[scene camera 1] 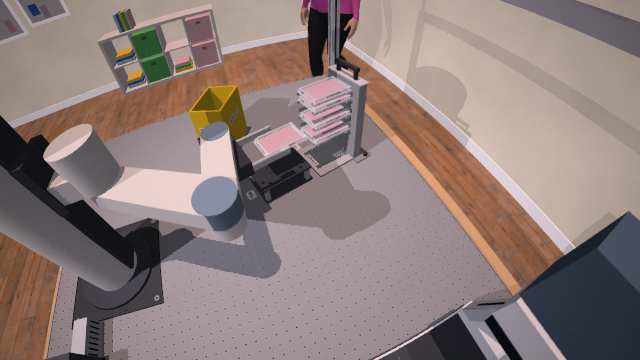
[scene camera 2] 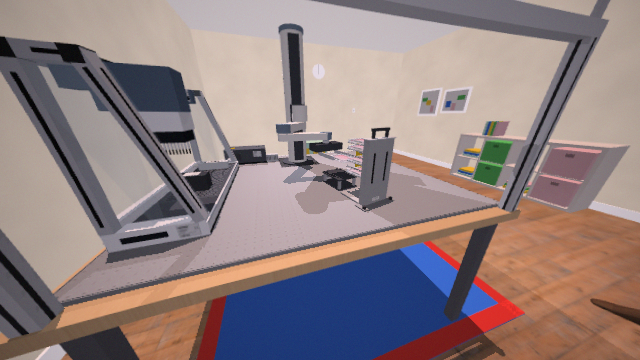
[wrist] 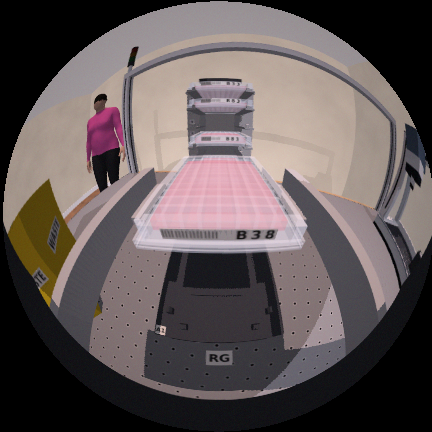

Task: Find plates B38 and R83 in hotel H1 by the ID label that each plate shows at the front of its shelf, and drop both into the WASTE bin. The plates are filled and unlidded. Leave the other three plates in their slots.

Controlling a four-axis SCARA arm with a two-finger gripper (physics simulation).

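Pixels of known places: gripper, fingertip midpoint: [scene camera 1: 279, 138] [scene camera 2: 342, 157] [wrist: 218, 175]; arm's base at its link origin: [scene camera 1: 120, 269] [scene camera 2: 297, 162].
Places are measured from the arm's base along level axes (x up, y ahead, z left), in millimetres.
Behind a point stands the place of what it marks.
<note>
My gripper [scene camera 1: 283, 138] @(x 171, y 590, z 135 mm) [wrist: 218, 175] @(x 171, y 590, z 135 mm) is shut on plate B38 [scene camera 1: 278, 139] @(x 170, y 587, z 132 mm) [wrist: 220, 197] @(x 173, y 555, z 125 mm), a pink-filled unlidded plate with its label facing the wrist camera. The plate is level, out in front of hotel H1 [scene camera 1: 358, 120] @(x 173, y 828, z 117 mm) [scene camera 2: 376, 172] @(x 159, y 837, z 176 mm) [wrist: 220, 123] @(x 211, y 805, z 182 mm), above a dark stand. In the wrist view plate R83 [wrist: 219, 104] @(x 239, y 679, z 155 mm) sits second from the top, under plate B33 [wrist: 220, 90] @(x 266, y 698, z 158 mm). Plate B83 [wrist: 220, 138] @(x 190, y 681, z 154 mm) sits lower, below an open gap. Plate R38 is hidden behind the held plate in the wrist view. The yellow WASTE bin [scene camera 1: 234, 116] @(x 133, y 488, z 366 mm) [wrist: 30, 225] stands left of the gripper in the wrist view.
The dark stand [scene camera 1: 281, 172] @(x 73, y 574, z 100 mm) [scene camera 2: 340, 178] @(x 73, y 644, z 105 mm) [wrist: 220, 315] @(x 73, y 520, z 116 mm), by a plate marked RG, is below the held plate. A large framed machine [scene camera 1: 590, 285] @(x 472, y 698, z -488 mm) [scene camera 2: 145, 90] @(x 442, y 778, z -530 mm) stands on the table. A person in pink [scene camera 1: 320, 37] [wrist: 105, 132] stands behind the table, near a shelf unit [scene camera 1: 218, 37].
</note>
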